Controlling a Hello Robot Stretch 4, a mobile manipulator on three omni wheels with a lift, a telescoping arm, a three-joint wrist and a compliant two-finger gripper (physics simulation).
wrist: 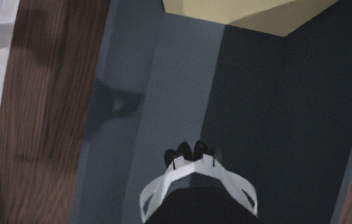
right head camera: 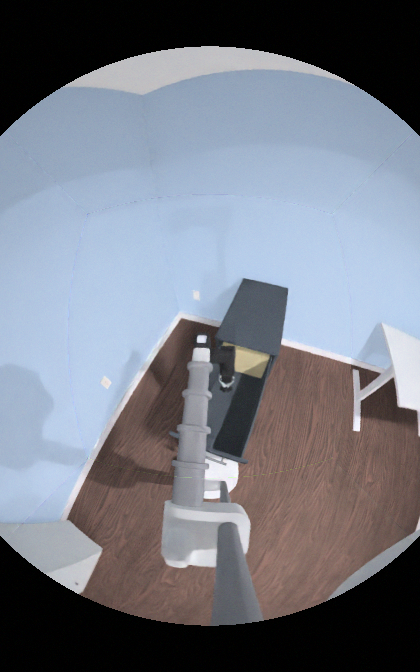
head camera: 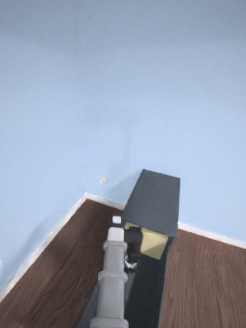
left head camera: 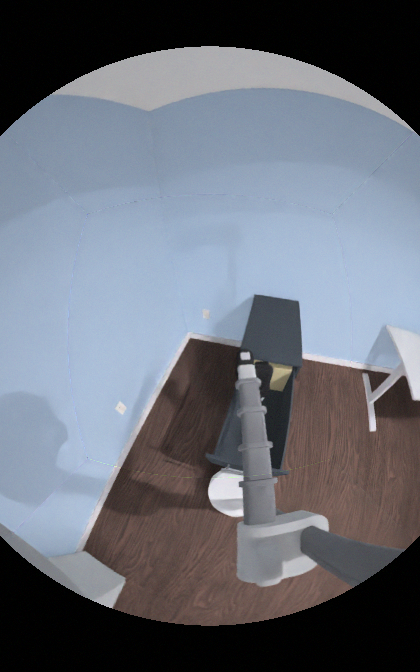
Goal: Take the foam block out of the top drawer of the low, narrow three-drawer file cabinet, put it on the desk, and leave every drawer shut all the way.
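Places are measured from the robot's base along level axes (x ahead, y left, z up), in metres.
Where they show: gripper, fingertip midpoint: (wrist: 192,153) (head camera: 129,271).
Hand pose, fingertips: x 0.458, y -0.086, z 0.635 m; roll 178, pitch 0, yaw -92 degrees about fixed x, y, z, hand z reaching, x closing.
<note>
After its pixels a point has its place.
The dark grey file cabinet (head camera: 155,200) @[x 0.938, y -0.287, z 0.709 m] (left head camera: 274,330) (right head camera: 255,315) stands against the back wall. Its top drawer (head camera: 145,290) @[x 0.456, y -0.213, z 0.375 m] (left head camera: 280,430) (right head camera: 240,415) (wrist: 175,75) @[x 0.590, y -0.065, z 0.375 m] is pulled far out. The pale yellow foam block (head camera: 154,246) @[x 0.674, y -0.275, z 0.520 m] (left head camera: 281,378) (right head camera: 252,363) (wrist: 250,15) @[x 0.687, y -0.237, z 0.447 m] is at the drawer's back end, partly under the cabinet top's front edge in the head views. My gripper (head camera: 131,265) (right head camera: 226,389) (wrist: 192,153) @[x 0.458, y -0.086, z 0.635 m] is shut, its fingertips close together with nothing between them. It is over the drawer's left part, in front of the block and apart from it. The lower drawers are hidden.
A white desk (left head camera: 407,355) (right head camera: 400,355) with slanted legs stands at the right wall. A pale box-like piece (left head camera: 90,575) (right head camera: 65,545) is at the lower left. A white rounded object (left head camera: 225,495) (right head camera: 225,475) is below the drawer front. The left wall is beside the cabinet.
</note>
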